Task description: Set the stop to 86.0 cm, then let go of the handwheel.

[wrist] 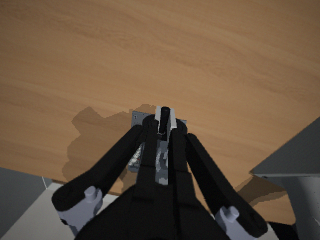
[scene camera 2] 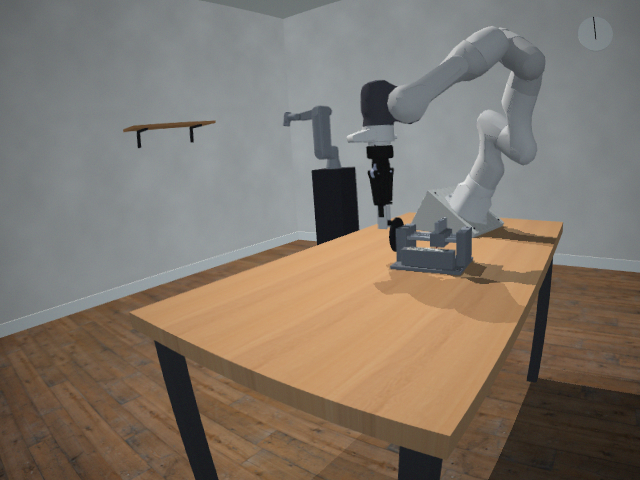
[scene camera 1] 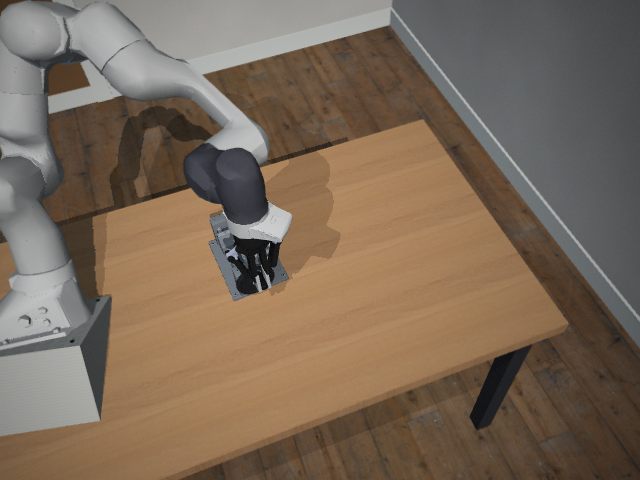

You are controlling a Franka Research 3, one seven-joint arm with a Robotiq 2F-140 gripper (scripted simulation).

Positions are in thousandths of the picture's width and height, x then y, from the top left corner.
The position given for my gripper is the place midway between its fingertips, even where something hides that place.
My gripper shows in the wrist view (514,473), in scene camera 2 (601,476) and in scene camera 1 (412,595).
